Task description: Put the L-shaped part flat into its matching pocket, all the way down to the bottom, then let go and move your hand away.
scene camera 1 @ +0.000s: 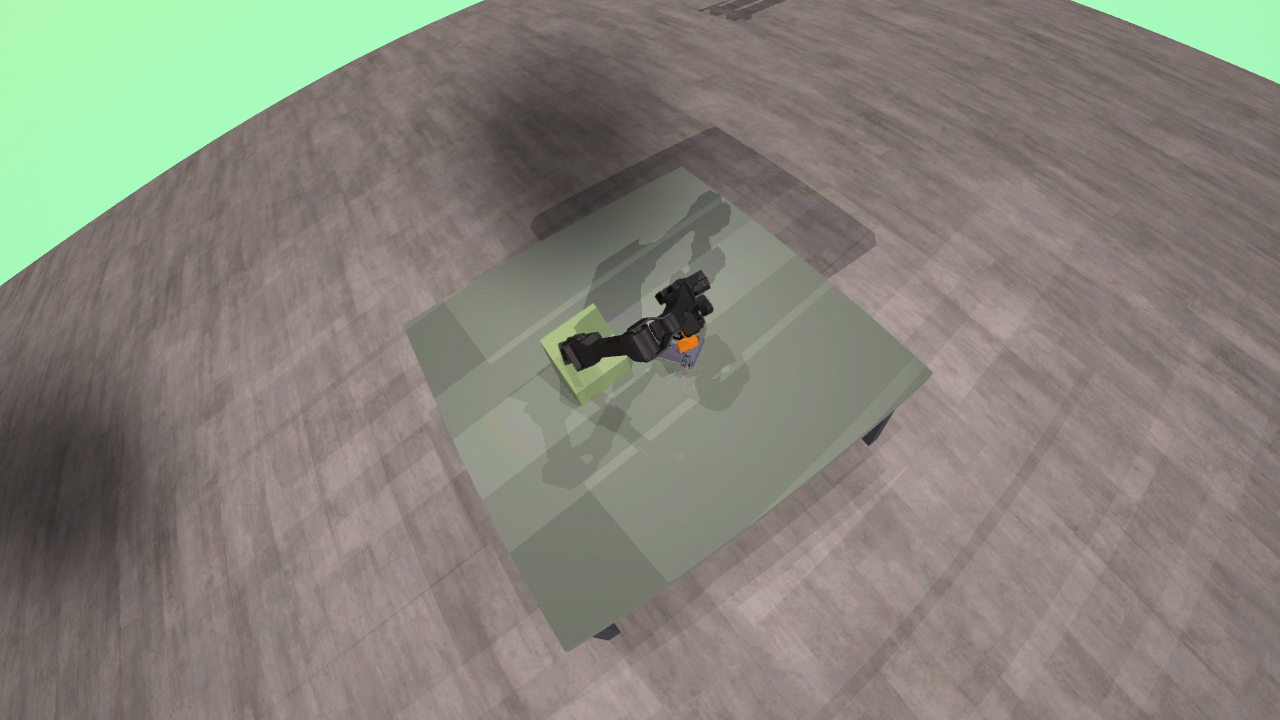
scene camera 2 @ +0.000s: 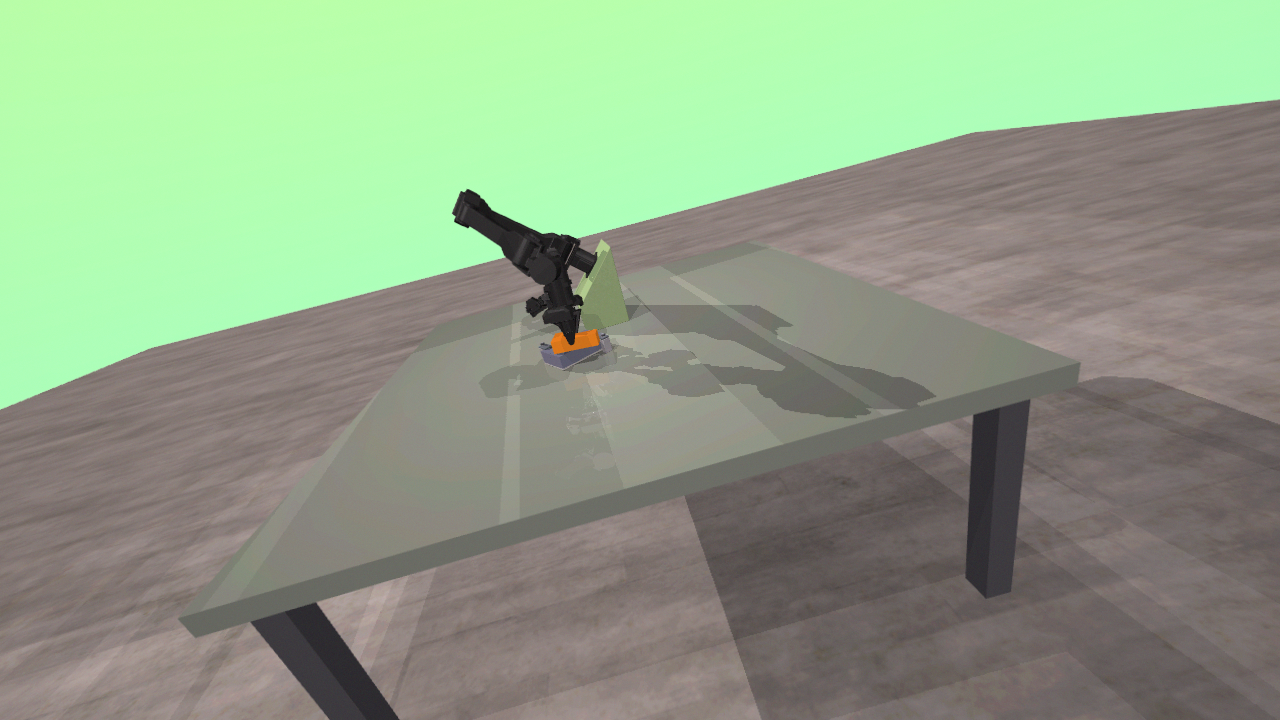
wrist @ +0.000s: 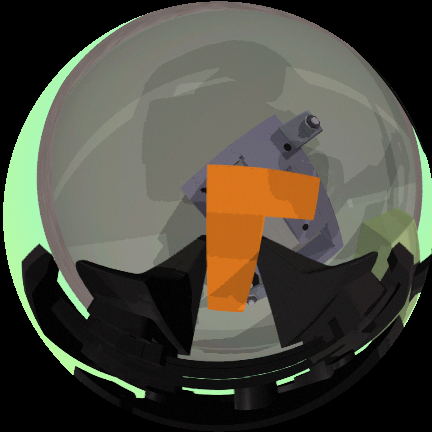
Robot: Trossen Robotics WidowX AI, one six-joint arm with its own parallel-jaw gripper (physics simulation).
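Pixels of known places: gripper, fingertip midpoint: point(scene camera 2: 573, 342) point(wrist: 231, 241); arm's base, link origin: point(scene camera 1: 571, 350) point(scene camera 2: 592, 265).
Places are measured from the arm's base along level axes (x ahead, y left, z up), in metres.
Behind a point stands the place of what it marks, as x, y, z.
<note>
The orange L-shaped part point(scene camera 1: 686, 342) {0.310, -0.095, -0.089} point(scene camera 2: 583, 339) {0.348, -0.025, -0.098} point(wrist: 235, 200) {0.331, -0.086, -0.089} is held between the fingers of my gripper point(scene camera 2: 571, 341) {0.333, -0.054, -0.106} point(wrist: 231, 241) {0.333, -0.054, -0.106}, which is shut on its long leg. The short leg points right in the wrist view. The part is over the grey-blue pocket block point(scene camera 1: 682, 356) {0.284, -0.113, -0.119} point(scene camera 2: 563, 360) {0.366, -0.082, -0.132} point(wrist: 327, 200) {0.252, -0.082, -0.119}, at or just above its top. In the wrist view the part is turned relative to the block's edges, and it covers most of the pocket. Whether the part touches the block is hard to tell.
A light green wedge-shaped block point(scene camera 1: 583, 389) {-0.020, -0.078, -0.086} point(scene camera 2: 608, 300) {0.123, 0.032, -0.082} point(wrist: 385, 230) {0.115, -0.054, -0.109} stands beside the arm's base end. A raised clamp with a bolt point(wrist: 305, 129) {0.279, -0.135, -0.114} sits at the block's upper corner in the wrist view. All stand on a grey-green table point(scene camera 1: 760, 429) {0.357, -0.419, -0.155} point(scene camera 2: 429, 465) {0.666, -0.304, -0.155}.
</note>
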